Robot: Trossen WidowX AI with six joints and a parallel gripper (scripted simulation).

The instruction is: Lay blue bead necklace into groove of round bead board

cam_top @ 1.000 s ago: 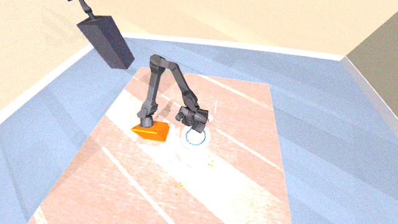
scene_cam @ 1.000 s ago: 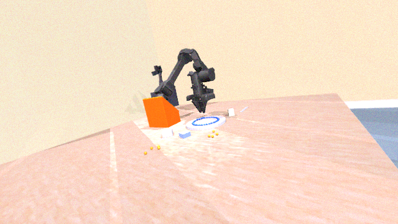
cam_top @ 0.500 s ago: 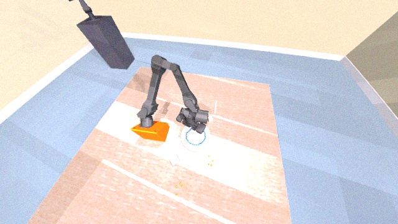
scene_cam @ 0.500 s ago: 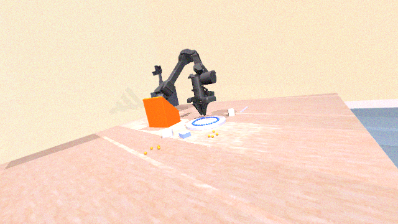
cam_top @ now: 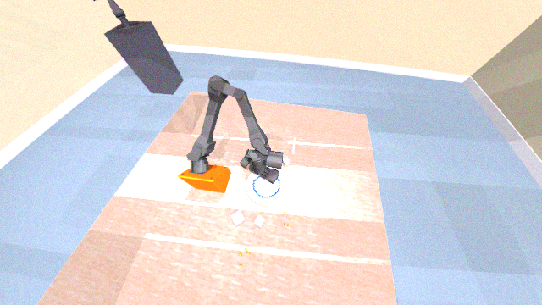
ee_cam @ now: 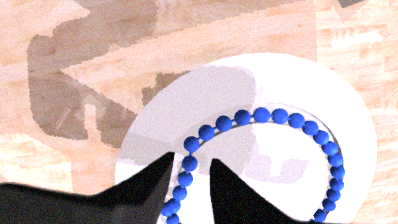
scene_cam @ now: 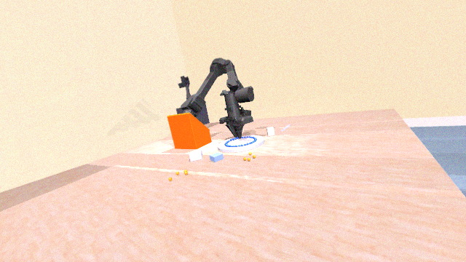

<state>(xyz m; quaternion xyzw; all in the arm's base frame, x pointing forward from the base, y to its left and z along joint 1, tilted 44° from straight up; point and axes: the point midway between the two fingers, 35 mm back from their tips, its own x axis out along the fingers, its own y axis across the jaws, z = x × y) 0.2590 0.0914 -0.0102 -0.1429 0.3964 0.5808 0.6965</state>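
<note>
Right now my gripper tip is 4 cm to the left of the round white bead board, 4 cm short of it and 1 cm above it. Round my gripper tip: white block: 21 cm to the right, 7 cm behind; light blue cube: 21 cm to the right, 3 cm ahead, 1 cm below; beige cube: 12 cm ahead, 9 cm to the left.
</note>
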